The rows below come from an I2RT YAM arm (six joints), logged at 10 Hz.
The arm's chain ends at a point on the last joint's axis. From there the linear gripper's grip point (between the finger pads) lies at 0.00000 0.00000 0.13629 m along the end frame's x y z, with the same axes.
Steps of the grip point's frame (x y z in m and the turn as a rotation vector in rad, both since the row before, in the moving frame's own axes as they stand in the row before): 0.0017 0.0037 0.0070 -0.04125 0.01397 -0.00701; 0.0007 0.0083 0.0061 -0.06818 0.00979 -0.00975; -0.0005 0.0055 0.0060 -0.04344 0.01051 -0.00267; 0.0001 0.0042 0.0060 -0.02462 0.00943 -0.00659; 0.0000 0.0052 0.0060 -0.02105 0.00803 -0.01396; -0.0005 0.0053 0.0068 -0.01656 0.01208 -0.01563; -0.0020 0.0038 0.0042 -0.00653 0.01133 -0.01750; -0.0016 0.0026 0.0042 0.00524 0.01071 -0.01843; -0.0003 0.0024 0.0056 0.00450 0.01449 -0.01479
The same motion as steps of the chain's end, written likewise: -0.0002 -0.0019 0.0071 -0.04125 0.01397 -0.00701; -0.0007 -0.0010 0.0064 -0.06818 0.00979 -0.00975; -0.0019 -0.0004 0.0061 -0.04344 0.01051 -0.00267; -0.0012 0.0008 0.0060 -0.02462 0.00943 -0.00659; -0.0011 0.0023 0.0060 -0.02105 0.00803 -0.01396; -0.0022 0.0031 0.0068 -0.01656 0.01208 -0.01563; -0.0036 0.0029 0.0042 -0.00653 0.01133 -0.01750; -0.0031 0.0033 0.0042 0.00524 0.01071 -0.01843; -0.0023 0.0030 0.0056 0.00450 0.01449 -0.01479
